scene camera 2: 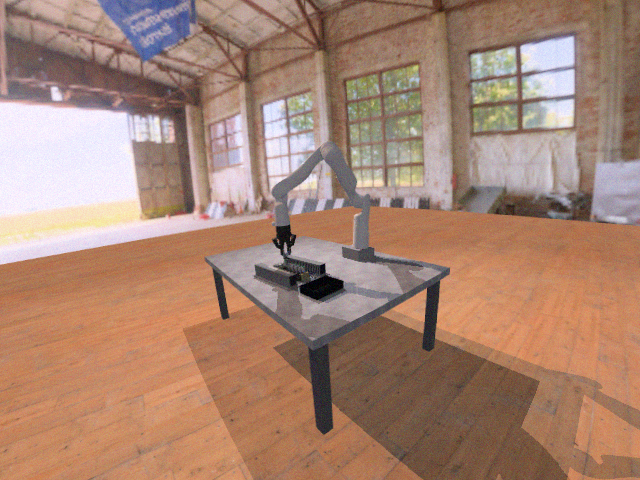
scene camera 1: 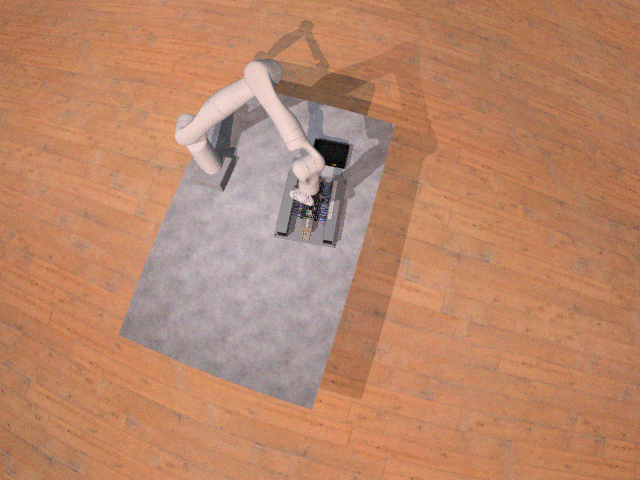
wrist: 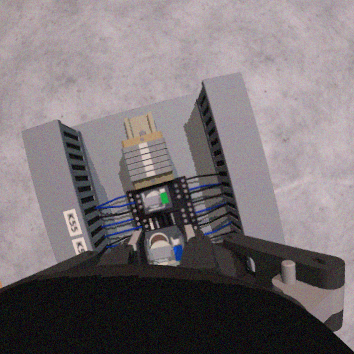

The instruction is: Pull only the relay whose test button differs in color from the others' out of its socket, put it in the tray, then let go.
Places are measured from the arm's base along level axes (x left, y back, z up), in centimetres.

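Pixels of known places: gripper, fingertip midpoint: (scene camera 2: 286, 255) (wrist: 164, 239); arm's base, origin of the base link: (scene camera 2: 360, 247) (scene camera 1: 212, 165).
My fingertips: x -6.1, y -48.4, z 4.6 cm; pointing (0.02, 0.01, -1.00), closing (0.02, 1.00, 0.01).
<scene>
For each thing: its top centre in the pictures, then the offset to it from my fingertips. Level surfaces: height alone.
- relay, middle of its top: (wrist: 163, 256) dx +0.4, dy -0.1, dz +2.2 cm
- relay with a green test button, middle of its top: (wrist: 155, 200) dx -2.7, dy -0.5, dz -3.7 cm
- black tray, middle of its top: (scene camera 2: 321, 283) (scene camera 1: 330, 151) dx +29.4, dy -0.2, dz -7.1 cm
- terminal block, middle of its top: (wrist: 147, 161) dx -6.6, dy -1.0, dz -6.0 cm
- grey table, its level: dz -10.6 cm
My gripper (wrist: 164, 239) (scene camera 2: 285, 253) is shut on a relay (wrist: 161, 248) with a clear top and a blue test button, low in the wrist view. The relay is out of its socket, and dark slots of a socket (wrist: 162, 220) show just beyond it. The fingertips press on its two sides. A relay with a green test button (wrist: 155, 199) sits in the neighbouring socket. Other relays are hidden under the gripper. The black tray (scene camera 1: 331, 150) (scene camera 2: 331, 290) stands on the table past the panel's end. In scene camera 1 the arm hides the fingers.
Two tall grey wiring ducts, one on the left (wrist: 42, 175) and one on the right (wrist: 245, 150) in the wrist view, flank the relay row. Blue and black wires run to them. A terminal block (wrist: 147, 162) (scene camera 1: 306, 232) stands at one end of the row. The grey table (scene camera 1: 232, 289) (scene camera 2: 361, 297) bears everything.
</scene>
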